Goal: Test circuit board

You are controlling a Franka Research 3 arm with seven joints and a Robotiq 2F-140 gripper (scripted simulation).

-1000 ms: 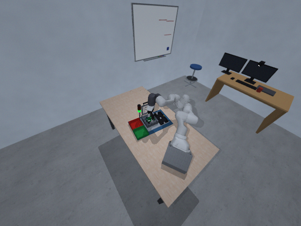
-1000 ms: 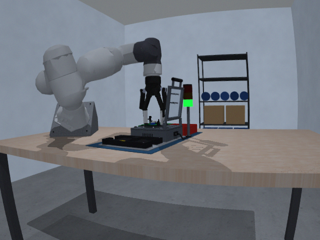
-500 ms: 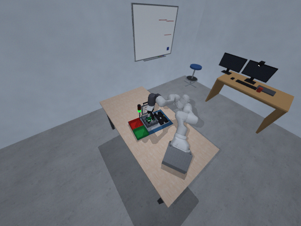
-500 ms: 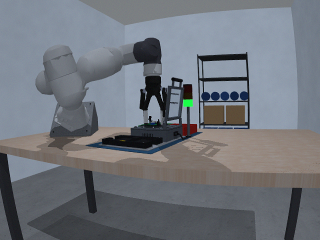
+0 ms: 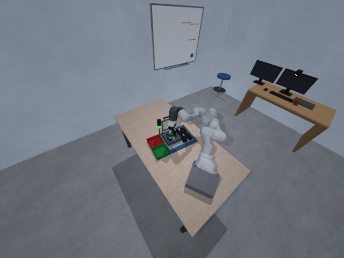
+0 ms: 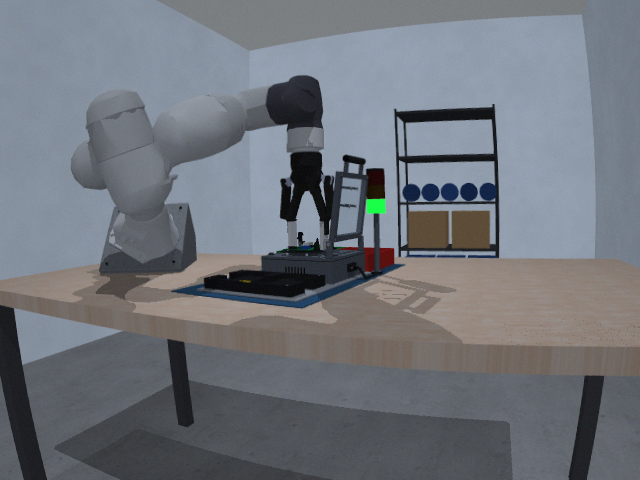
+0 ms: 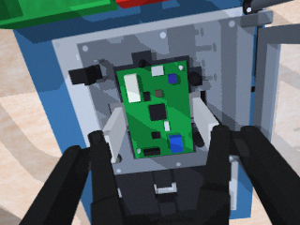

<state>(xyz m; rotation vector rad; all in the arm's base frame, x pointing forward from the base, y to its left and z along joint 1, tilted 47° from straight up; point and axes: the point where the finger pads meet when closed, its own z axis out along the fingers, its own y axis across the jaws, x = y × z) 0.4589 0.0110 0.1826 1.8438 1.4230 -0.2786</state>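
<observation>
My gripper is now 2 cm above the green circuit board. From my hand the other things lie so: tester plate: 1 cm ahead, 2 cm below; then tester lid: 11 cm ahead, 4 cm to the right, 9 cm above; then black latch hook: 4 cm behind, 8 cm to the left, 1 cm below.
</observation>
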